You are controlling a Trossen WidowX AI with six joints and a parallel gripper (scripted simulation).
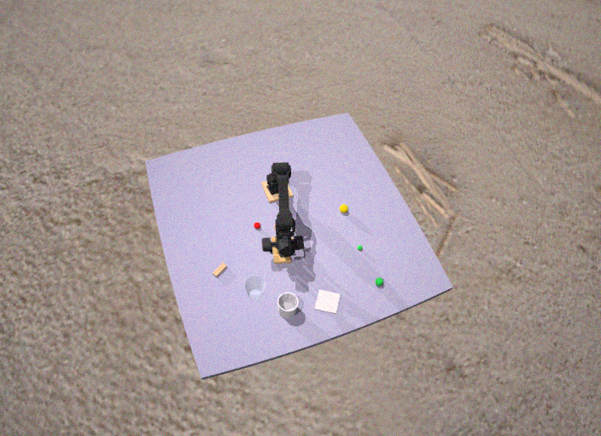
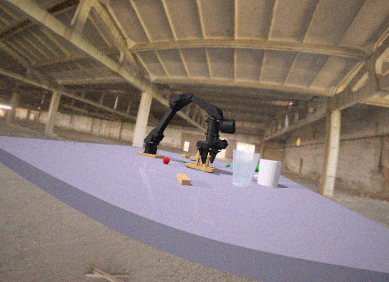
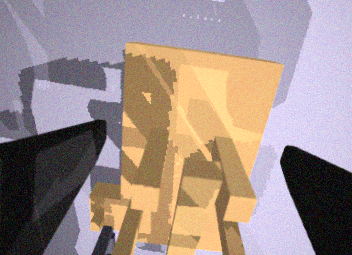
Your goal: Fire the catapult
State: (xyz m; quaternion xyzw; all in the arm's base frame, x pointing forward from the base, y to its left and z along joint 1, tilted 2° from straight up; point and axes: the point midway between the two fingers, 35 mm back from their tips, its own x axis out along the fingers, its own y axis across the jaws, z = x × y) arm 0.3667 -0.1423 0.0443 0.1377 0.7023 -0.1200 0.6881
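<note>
My gripper tip is now 200 mm past the red ball, 40 mm to the left of it and 20 mm above it. From my gripper tip the other things lie so: wooden catapult (60 mm behind, 40 mm to the left, 20 mm above); white mug (260 mm ahead, 110 mm to the right, 10 mm below); clear glass (140 mm ahead, 200 mm to the right).
</note>
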